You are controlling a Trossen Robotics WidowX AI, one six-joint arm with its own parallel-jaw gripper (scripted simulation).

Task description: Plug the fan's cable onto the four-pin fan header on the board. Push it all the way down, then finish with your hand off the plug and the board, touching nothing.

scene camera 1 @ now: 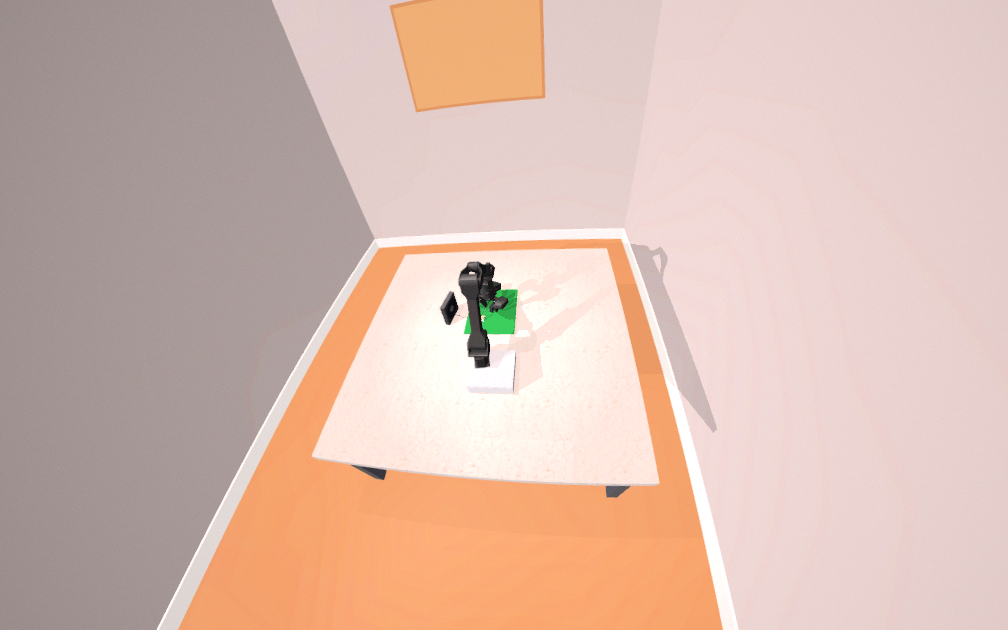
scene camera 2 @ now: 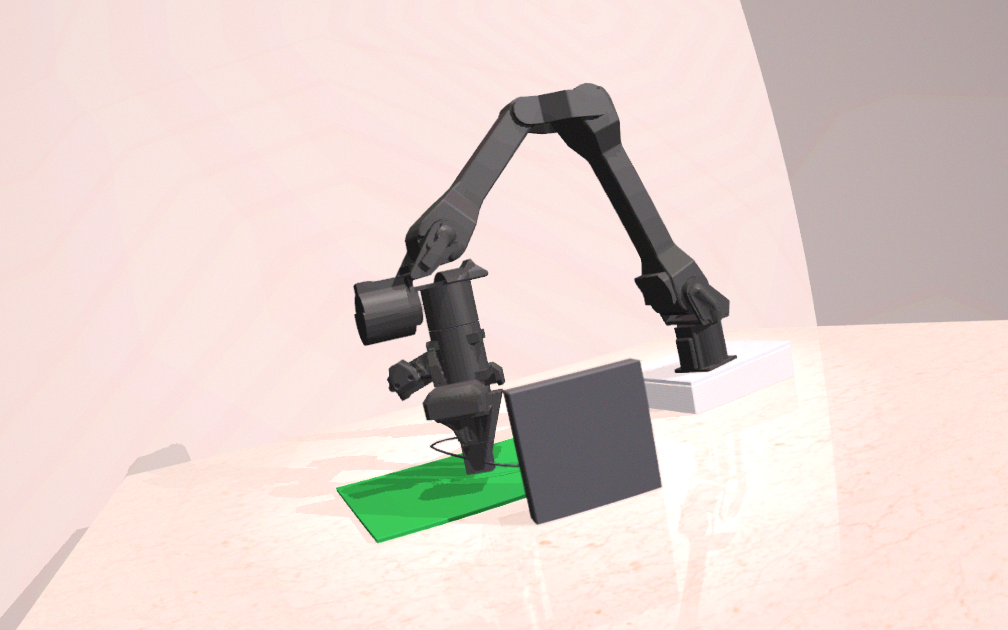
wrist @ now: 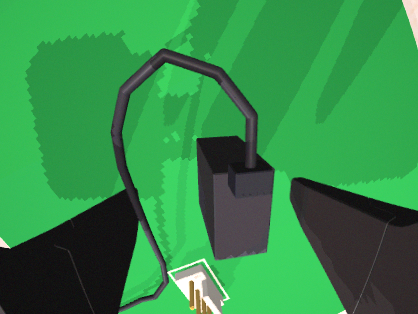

Scene:
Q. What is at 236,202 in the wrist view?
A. A dark fan plug.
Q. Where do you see a green board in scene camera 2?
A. At 390,506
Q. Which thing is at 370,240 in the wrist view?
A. My gripper.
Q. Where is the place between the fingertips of my gripper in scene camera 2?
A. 484,461

